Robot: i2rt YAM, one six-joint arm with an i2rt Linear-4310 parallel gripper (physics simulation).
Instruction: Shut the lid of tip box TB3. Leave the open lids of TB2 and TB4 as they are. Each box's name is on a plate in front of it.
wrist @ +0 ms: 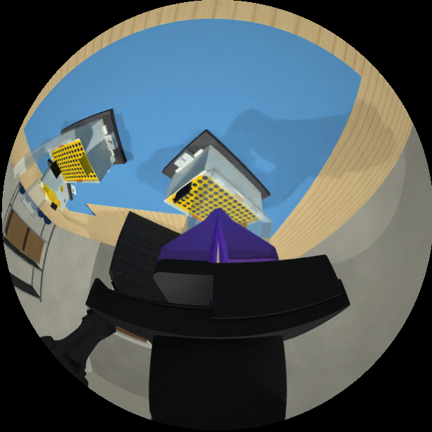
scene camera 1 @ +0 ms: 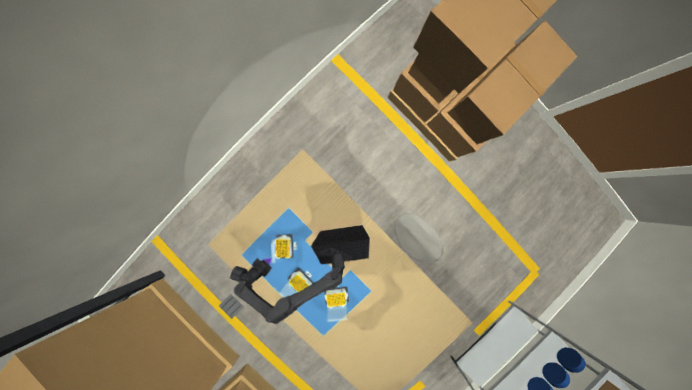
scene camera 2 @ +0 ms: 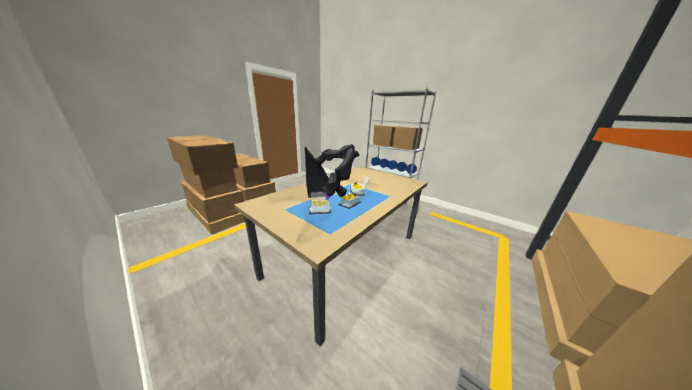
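Seen in the pictures: gripper, fingertip midpoint: [scene camera 1: 271,258] [scene camera 2: 327,199]; arm's base, link origin: [scene camera 1: 337,254] [scene camera 2: 317,162].
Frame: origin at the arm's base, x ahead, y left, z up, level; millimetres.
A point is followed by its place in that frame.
Note:
Three tip boxes with yellow racks stand on the blue mat [scene camera 1: 289,220] @(x 220, y -272, z -264 mm) [scene camera 2: 330,224] @(x 526, y -162, z -265 mm) [wrist: 200,75]. Their name plates are too small to read, so I cannot tell which is TB3. The nearest box in the wrist view [scene camera 1: 283,247] @(x 316, y -138, z -209 mm) [scene camera 2: 320,206] @(x 362, y -150, z -213 mm) [wrist: 240,167] has its clear lid [scene camera 1: 274,253] @(x 346, y -140, z -119 mm) raised, partly hidden by my fingers. The middle box [scene camera 1: 300,281] [scene camera 2: 350,200] @(x 403, y 74, z -200 mm) [wrist: 75,160] and the far box [scene camera 1: 336,299] @(x 173, y 310, z -206 mm) [scene camera 2: 357,188] @(x 214, y 282, z -208 mm) [wrist: 51,194] have open lids. My gripper [scene camera 1: 270,261] @(x 392, y -116, z -152 mm) [scene camera 2: 328,196] @(x 392, y -116, z -152 mm) [wrist: 217,214] is shut and empty, its purple tips at the nearest box's lid side; contact is unclear.
A black block [scene camera 1: 345,244] @(x -72, y -46, z 88 mm) [scene camera 2: 315,175] @(x 94, y -60, z -77 mm) [wrist: 142,255] stands at the arm's base beside the mat. The arm [scene camera 1: 305,297] @(x 203, y 81, z 135 mm) reaches over the middle box in scene camera 1. The wooden table [scene camera 1: 425,320] @(x -275, y 756, z -268 mm) [scene camera 2: 270,212] @(x 181, y -446, z -268 mm) extends around the mat. Cartons [scene camera 2: 207,165] stand beyond it.

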